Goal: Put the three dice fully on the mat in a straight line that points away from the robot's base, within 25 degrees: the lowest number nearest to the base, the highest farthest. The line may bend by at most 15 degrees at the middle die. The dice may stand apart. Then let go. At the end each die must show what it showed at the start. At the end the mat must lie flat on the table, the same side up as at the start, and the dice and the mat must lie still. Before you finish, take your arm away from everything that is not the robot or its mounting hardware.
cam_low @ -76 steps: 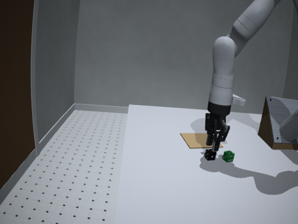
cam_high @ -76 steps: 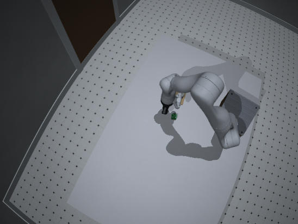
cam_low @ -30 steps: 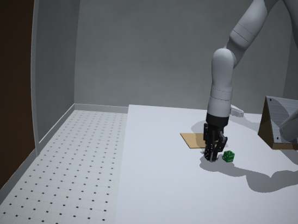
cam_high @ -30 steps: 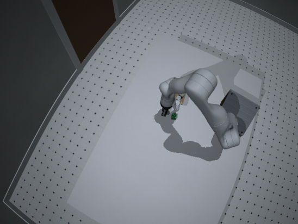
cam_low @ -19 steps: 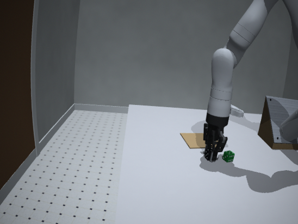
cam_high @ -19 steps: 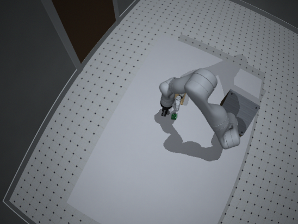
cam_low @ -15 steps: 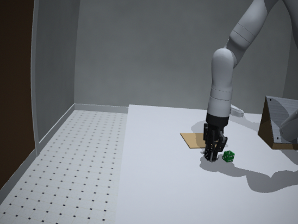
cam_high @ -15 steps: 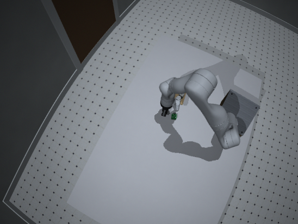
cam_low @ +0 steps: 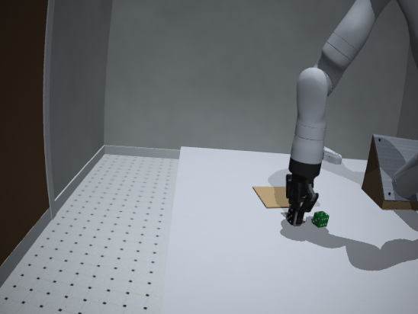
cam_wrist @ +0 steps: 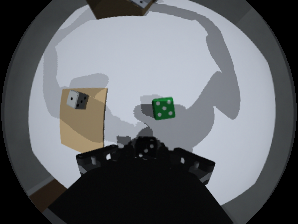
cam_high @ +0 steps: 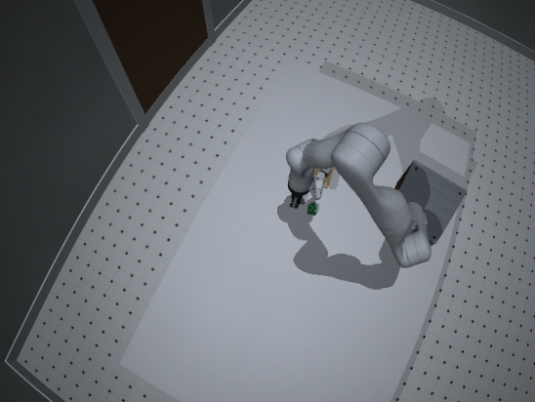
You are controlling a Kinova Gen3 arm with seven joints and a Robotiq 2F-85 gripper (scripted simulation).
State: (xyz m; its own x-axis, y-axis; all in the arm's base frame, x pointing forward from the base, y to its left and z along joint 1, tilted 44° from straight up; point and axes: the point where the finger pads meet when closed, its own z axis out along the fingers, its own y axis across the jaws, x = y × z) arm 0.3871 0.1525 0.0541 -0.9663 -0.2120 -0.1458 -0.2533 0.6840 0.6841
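Right now the black die is right at my hand. Also, from my hand: green die (70 mm behind, 10 mm to the left); white die (150 mm to the right, 40 mm behind); tan mat (150 mm to the right, 20 mm below, 10 mm ahead).
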